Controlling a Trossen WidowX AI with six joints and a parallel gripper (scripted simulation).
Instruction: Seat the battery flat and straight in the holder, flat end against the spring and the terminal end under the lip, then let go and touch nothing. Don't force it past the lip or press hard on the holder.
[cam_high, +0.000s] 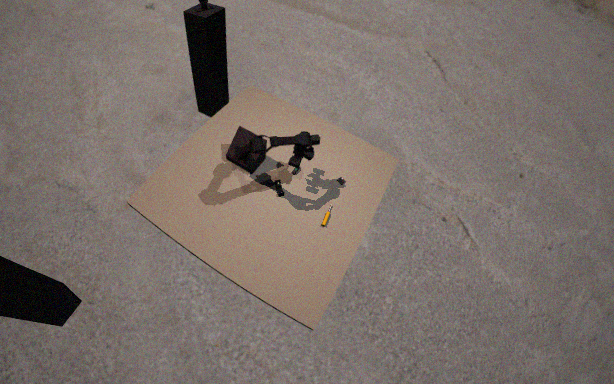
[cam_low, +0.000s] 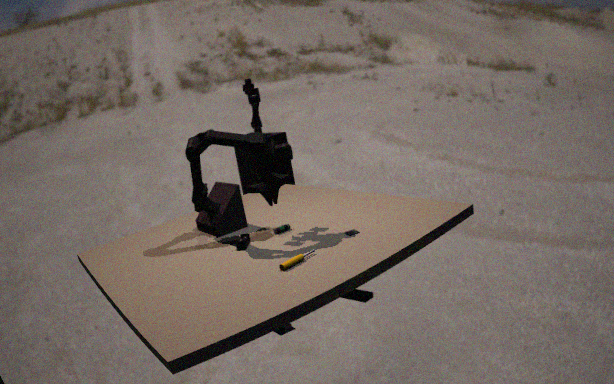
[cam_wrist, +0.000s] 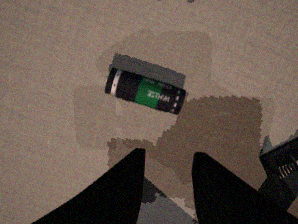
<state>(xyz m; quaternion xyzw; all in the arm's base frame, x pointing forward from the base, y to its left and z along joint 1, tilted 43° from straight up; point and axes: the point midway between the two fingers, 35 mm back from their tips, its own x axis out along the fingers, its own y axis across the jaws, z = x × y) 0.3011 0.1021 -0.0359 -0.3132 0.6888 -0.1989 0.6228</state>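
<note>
Now: gripper tip 20 mm to the right of the battery and 100 mm above it. Round my gripper tip: screwdriver 300 mm ahead, 150 mm to the right, 100 mm below.
</note>
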